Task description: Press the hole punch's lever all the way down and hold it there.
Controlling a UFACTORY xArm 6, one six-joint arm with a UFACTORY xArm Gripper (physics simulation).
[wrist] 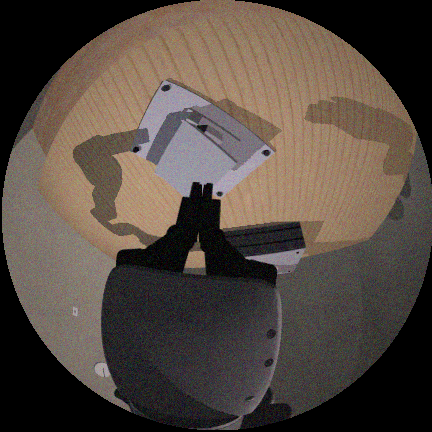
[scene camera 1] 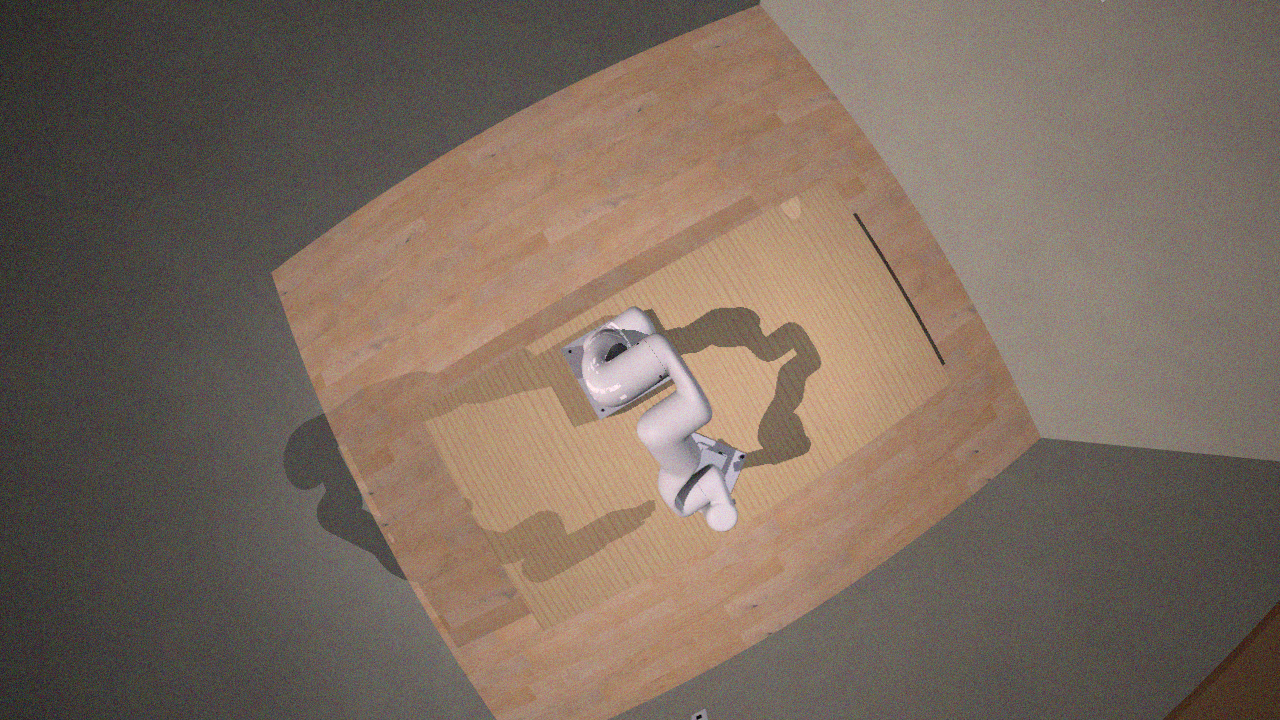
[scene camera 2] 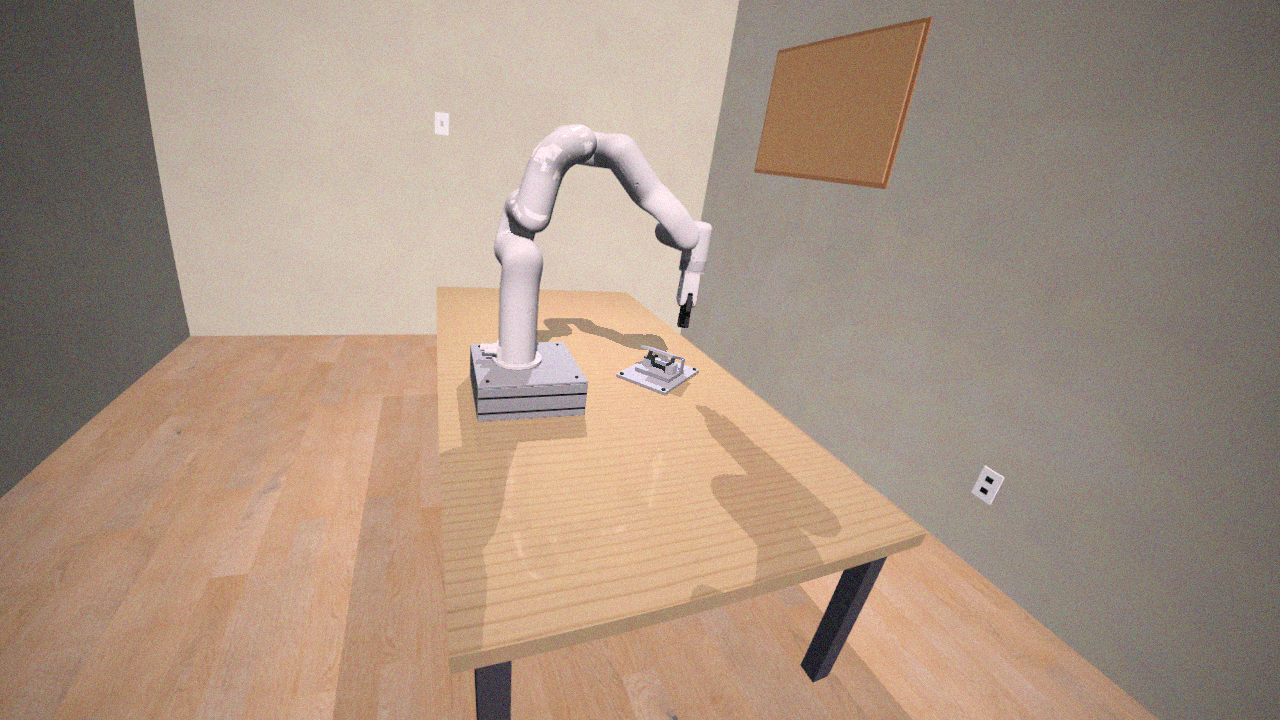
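Observation:
The hole punch (scene camera 1: 731, 460) (scene camera 2: 657, 384) (wrist: 250, 148) sits on a square light-grey plate with dark corner screws; the arm partly covers it in scene camera 1. Its lever (scene camera 2: 662, 351) (wrist: 192, 155) is a flat light-grey panel, raised and tilted over the punch body, with a gap below it in scene camera 2. My gripper (scene camera 2: 683, 325) (wrist: 202, 194) is shut, with nothing between its black fingers. It points down and hangs above the punch, clear of the lever. In the wrist view the fingertips overlap the lever's near edge. The fingers are hidden in scene camera 1.
The wooden table (scene camera 1: 850, 295) (scene camera 2: 608, 501) carries the arm's grey base block (scene camera 1: 573, 354) (scene camera 2: 532, 401) (wrist: 270, 240), which stands beside the punch. The table's long edge lies past the punch, near the grey wall. Arm shadows cross the table.

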